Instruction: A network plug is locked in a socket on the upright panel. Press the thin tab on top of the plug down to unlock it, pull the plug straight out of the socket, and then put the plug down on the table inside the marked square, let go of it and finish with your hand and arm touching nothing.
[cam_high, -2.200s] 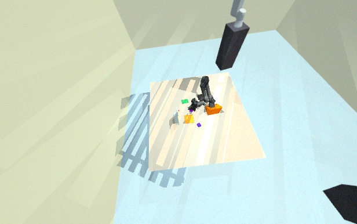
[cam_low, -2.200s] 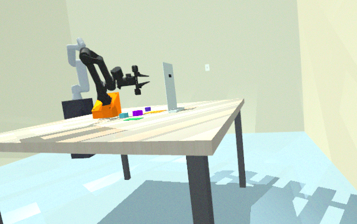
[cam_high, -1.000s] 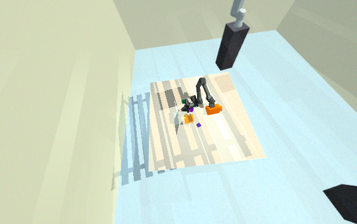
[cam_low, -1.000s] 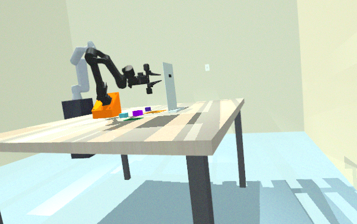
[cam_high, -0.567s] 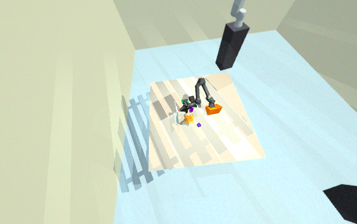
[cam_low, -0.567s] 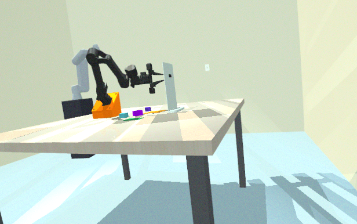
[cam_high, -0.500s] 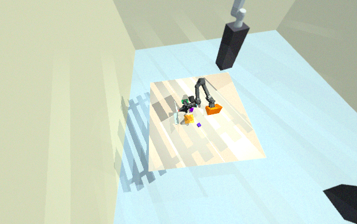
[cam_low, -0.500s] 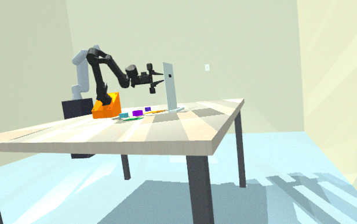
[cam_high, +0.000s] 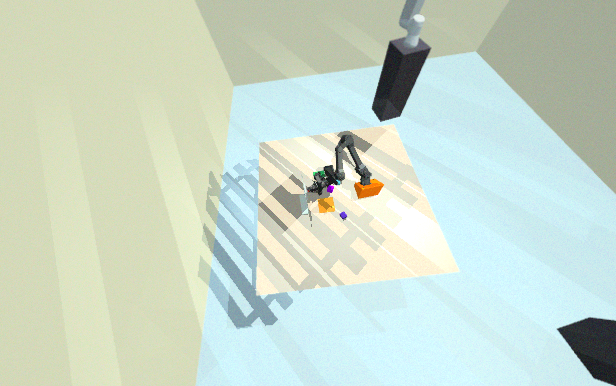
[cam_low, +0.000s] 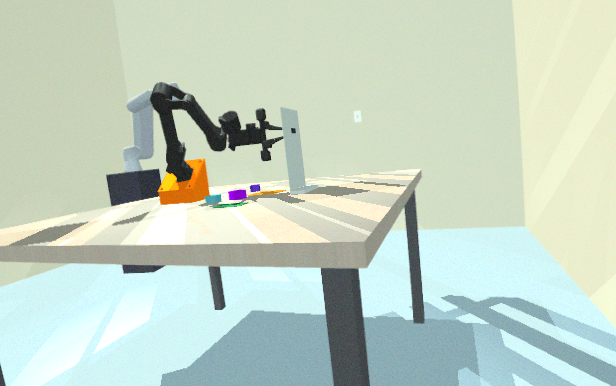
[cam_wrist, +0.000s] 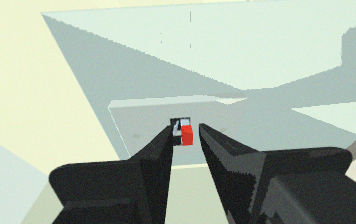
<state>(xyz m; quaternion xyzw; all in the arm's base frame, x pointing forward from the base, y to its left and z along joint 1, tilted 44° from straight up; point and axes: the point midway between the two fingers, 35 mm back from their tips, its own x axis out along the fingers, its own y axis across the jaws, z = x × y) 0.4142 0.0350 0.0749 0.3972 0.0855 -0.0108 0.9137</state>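
The flat yellow square lies 22 cm below my gripper tip, 12 cm behind it and 5 cm to the left of it. Also, from my gripper tip: pale upright panel: 8 cm below, 3 cm ahead.
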